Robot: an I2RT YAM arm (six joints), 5 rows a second.
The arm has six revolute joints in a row. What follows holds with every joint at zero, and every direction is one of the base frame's.
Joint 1 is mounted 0.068 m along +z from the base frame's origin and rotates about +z.
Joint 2 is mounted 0.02 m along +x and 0.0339 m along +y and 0.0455 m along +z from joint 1 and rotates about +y.
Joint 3 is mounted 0.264 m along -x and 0.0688 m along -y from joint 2 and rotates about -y.
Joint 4 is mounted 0.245 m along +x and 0.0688 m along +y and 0.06 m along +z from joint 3 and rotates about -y.
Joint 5 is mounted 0.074 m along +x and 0.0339 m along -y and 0.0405 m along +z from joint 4 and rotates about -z.
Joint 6 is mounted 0.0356 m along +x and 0.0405 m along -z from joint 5 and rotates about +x.
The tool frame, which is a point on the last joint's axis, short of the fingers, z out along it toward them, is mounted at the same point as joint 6; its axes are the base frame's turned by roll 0, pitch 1.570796 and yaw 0 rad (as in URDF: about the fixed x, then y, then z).
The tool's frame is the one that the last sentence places.
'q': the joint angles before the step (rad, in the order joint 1, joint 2, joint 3, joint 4, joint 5, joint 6). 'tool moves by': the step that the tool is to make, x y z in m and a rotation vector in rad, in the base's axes. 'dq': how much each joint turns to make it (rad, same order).
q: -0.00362 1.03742 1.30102 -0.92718 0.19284 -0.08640
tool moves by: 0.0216 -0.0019 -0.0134 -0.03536 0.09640 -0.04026
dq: 0.00025 0.08747 0.01369 -0.02239 0.05397 -0.00059
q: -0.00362 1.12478 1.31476 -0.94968 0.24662 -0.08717
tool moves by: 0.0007 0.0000 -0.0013 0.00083 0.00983 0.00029
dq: -0.00012 0.00415 -0.00016 -0.00559 -0.00085 0.00029
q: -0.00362 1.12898 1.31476 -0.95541 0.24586 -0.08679
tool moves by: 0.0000 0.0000 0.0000 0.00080 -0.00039 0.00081
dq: -0.00021 -0.00017 -0.00020 0.00045 -0.00129 -0.00014
